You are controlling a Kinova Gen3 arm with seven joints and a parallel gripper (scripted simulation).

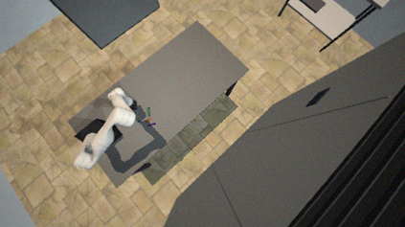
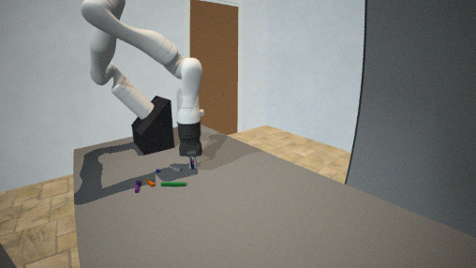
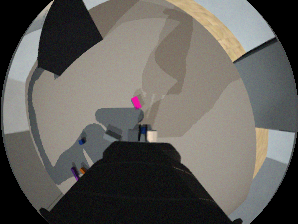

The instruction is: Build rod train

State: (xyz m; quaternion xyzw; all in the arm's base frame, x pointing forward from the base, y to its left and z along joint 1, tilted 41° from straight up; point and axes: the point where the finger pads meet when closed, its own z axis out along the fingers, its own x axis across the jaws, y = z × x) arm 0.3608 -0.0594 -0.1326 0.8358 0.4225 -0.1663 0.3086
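Now: the magenta rod 50 mm behind my hand, 20 mm to the left of it and 20 mm below it. The rest, counted from my hand: orange rod 180 mm to the right, 20 mm below, 20 mm ahead; then green rod 120 mm to the right, 70 mm ahead, 20 mm below; then grey rod 60 mm to the right, 20 mm below, 20 mm behind.
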